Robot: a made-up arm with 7 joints.
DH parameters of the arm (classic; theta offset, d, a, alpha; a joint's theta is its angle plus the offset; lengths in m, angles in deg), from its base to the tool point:
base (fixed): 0 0.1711 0.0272 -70
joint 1: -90 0.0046 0.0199 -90
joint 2: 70 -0.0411 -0.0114 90
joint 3: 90 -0.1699 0.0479 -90
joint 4: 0 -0.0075 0.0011 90
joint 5: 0 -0.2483 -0.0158 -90
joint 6: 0 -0.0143 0.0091 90
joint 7: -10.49 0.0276 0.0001 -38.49
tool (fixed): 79.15 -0.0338 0 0
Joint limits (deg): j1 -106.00..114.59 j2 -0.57..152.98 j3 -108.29..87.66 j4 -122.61..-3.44 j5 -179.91..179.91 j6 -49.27..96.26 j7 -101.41..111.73
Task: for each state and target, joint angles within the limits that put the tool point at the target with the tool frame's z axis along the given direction. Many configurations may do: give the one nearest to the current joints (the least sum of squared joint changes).
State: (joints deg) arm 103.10 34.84 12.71 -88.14 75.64 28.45 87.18
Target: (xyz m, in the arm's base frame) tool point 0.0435 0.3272 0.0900 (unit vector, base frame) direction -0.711 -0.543 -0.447
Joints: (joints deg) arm 69.39 55.35 38.16 -73.19 70.70 -19.56 88.56
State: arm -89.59 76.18 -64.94 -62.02 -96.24 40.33 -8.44
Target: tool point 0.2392 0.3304 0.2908 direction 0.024 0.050 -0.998
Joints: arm -88.78 97.41 -81.70 -33.47 -118.70 54.99 -12.62
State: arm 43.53 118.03 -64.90 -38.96 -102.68 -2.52 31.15
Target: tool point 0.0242 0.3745 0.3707 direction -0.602 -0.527 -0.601
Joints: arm 57.67 124.74 -101.97 -20.66 -124.25 -23.15 32.73
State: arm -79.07 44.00 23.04 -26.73 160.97 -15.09 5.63
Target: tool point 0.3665 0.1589 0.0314 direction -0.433 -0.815 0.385
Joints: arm -55.33 22.56 25.76 -9.09 167.13 -19.11 10.34
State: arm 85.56 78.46 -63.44 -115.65 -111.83 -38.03 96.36
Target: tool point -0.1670 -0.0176 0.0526 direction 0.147 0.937 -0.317
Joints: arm 95.72 68.55 -47.30 -112.63 -74.42 -37.69 111.73
